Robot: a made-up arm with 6 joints.
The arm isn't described. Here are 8 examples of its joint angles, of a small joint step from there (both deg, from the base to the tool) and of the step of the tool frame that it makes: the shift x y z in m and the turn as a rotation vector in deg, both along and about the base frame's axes.
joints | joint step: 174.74 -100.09 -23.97 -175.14 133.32 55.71 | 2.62 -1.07 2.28 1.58 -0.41 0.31
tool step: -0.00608 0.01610 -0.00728 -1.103 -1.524 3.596
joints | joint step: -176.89 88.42 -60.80 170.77 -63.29 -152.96 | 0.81 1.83 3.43 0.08 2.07 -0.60
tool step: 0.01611 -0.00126 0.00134 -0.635 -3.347 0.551
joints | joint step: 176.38 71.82 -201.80 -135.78 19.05 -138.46 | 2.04 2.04 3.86 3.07 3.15 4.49
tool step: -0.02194 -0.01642 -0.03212 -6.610 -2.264 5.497
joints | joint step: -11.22 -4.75 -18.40 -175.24 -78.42 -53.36 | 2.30 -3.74 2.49 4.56 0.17 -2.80
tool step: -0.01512 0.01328 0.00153 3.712 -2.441 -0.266
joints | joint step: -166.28 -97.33 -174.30 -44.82 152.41 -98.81 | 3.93 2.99 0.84 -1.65 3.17 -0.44
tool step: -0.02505 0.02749 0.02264 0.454 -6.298 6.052
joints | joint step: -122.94 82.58 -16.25 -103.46 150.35 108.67 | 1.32 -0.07 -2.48 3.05 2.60 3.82
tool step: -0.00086 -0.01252 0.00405 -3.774 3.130 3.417
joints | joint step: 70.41 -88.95 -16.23 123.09 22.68 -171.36 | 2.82 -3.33 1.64 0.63 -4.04 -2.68
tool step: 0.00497 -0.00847 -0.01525 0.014 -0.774 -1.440
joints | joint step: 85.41 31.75 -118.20 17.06 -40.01 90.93 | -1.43 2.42 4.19 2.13 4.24 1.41
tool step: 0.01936 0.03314 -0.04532 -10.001 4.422 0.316
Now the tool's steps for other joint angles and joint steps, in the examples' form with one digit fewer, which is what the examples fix.
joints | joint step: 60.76 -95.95 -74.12 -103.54 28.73 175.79 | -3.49 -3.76 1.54 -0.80 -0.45 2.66
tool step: -0.0240 -0.0005 -0.0214 2.61 -2.15 -1.86
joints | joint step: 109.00 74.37 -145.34 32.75 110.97 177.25 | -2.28 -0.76 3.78 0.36 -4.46 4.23
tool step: 0.0204 0.0120 -0.0077 -0.47 -3.27 -7.35
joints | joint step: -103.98 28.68 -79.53 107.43 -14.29 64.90 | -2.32 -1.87 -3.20 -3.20 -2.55 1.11
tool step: -0.0228 0.0056 0.0355 -3.66 4.33 -3.08
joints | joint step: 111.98 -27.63 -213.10 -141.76 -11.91 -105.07 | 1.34 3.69 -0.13 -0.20 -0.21 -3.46
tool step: -0.0048 0.0315 0.0207 -4.07 1.24 -1.11
